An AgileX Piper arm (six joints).
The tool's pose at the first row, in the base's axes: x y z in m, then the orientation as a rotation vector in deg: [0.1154 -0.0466 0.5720 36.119 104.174 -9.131]
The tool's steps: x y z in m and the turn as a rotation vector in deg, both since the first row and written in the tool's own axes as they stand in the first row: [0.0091 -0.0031 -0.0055 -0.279 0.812 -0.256]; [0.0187 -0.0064 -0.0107 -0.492 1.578 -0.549]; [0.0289 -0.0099 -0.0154 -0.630 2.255 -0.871]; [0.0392 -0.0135 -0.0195 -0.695 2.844 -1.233]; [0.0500 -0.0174 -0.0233 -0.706 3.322 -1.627]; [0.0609 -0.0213 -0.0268 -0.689 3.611 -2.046]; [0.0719 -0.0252 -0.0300 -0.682 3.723 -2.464]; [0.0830 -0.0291 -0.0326 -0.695 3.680 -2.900]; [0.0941 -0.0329 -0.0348 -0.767 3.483 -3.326]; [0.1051 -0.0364 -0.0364 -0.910 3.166 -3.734]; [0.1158 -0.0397 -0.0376 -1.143 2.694 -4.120]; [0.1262 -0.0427 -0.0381 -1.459 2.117 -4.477]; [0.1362 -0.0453 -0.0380 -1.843 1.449 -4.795]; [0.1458 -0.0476 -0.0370 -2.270 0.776 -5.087]
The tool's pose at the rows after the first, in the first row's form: [0.1073 -0.0439 0.5649 35.838 105.036 -8.811]; [0.0993 -0.0413 0.5572 35.560 105.867 -8.588]; [0.0915 -0.0389 0.5488 35.290 106.624 -8.478]; [0.0841 -0.0368 0.5400 35.018 107.311 -8.489]; [0.0767 -0.0348 0.5306 34.735 107.903 -8.604]; [0.0696 -0.0330 0.5210 34.414 108.322 -8.817]; [0.0627 -0.0313 0.5113 34.056 108.568 -9.073]; [0.0562 -0.0298 0.5012 33.640 108.670 -9.369]; [0.0502 -0.0283 0.4910 33.165 108.617 -9.647]; [0.0448 -0.0269 0.4808 32.637 108.439 -9.883]; [0.0399 -0.0256 0.4707 32.039 108.099 -10.064]; [0.0359 -0.0244 0.4607 31.393 107.645 -10.179]; [0.0326 -0.0232 0.4510 30.722 107.086 -10.230]; [0.0303 -0.0224 0.4414 30.044 106.512 -10.225]
